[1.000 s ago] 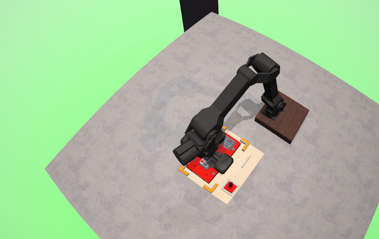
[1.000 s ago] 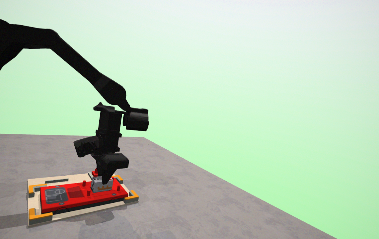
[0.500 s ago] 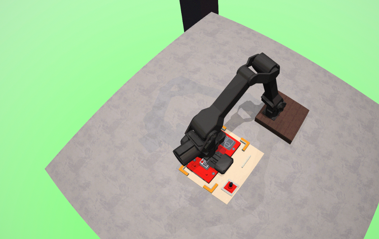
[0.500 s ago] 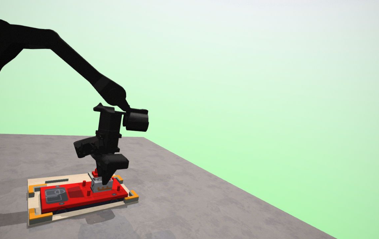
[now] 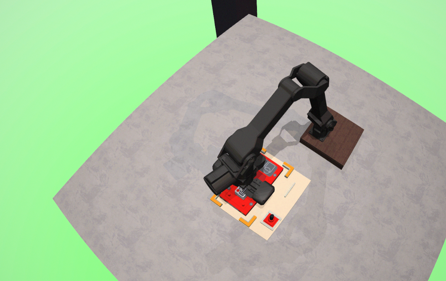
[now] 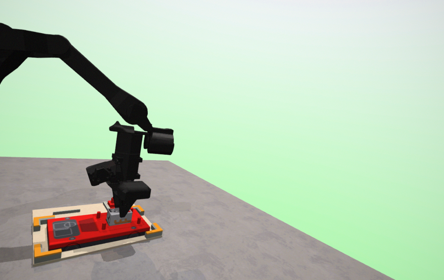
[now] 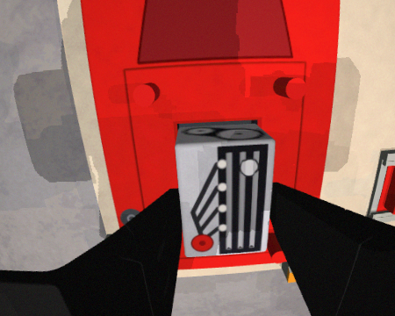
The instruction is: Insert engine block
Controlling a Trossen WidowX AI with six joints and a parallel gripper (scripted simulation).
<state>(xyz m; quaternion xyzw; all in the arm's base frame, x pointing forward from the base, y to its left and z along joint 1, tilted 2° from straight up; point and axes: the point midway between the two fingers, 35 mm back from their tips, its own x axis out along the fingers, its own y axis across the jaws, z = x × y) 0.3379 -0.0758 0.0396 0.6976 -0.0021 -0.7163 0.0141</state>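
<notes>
The beige board lies 30 mm to the left of my gripper tip, 30 mm below it and 30 mm behind it. The rest, counted from my gripper tip: engine block (10 mm below).
</notes>
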